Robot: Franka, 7 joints.
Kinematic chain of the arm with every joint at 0, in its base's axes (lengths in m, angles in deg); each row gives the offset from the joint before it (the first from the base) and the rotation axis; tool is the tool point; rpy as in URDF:
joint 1: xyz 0 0 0.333 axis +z
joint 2: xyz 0 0 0 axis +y
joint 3: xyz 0 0 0.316 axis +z
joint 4: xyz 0.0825 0 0 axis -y
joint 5: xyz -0.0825 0 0.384 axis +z
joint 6: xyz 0 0 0 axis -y
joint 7: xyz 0.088 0 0 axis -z
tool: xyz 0 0 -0.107 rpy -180 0 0
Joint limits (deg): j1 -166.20..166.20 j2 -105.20..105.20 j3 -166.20..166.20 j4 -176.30..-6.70 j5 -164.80..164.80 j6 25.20..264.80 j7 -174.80..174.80
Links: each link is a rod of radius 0.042 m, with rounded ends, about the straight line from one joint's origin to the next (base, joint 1, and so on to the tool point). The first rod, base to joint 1, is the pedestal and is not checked.
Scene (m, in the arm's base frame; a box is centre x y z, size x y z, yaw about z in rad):
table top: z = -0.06
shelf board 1: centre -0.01 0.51 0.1 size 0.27 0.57 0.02 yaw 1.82
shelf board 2: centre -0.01 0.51 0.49 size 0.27 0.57 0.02 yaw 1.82
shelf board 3: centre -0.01 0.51 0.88 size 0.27 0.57 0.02 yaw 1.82
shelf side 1: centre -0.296 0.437 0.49 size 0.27 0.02 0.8 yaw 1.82
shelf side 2: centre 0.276 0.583 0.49 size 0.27 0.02 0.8 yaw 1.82
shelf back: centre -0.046 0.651 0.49 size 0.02 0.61 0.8 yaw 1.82
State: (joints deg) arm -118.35 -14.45 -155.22 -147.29 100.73 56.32 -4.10
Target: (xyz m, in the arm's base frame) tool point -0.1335 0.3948 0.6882
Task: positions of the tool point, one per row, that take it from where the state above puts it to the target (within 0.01 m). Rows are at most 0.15 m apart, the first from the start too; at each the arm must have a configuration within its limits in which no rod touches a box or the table.
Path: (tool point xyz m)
1: -0.0721 0.2913 0.2851
2: -0.0573 0.1867 0.2975
3: -0.0326 0.2404 0.3455
4: -0.0156 0.2728 0.4210
5: -0.0149 0.2756 0.5136
6: -0.0356 0.2448 0.6082
7: -0.0794 0.1822 0.6882
8: -0.0860 0.2520 0.7047
9: -0.1038 0.3243 0.7043
10: -0.1335 0.3948 0.6882

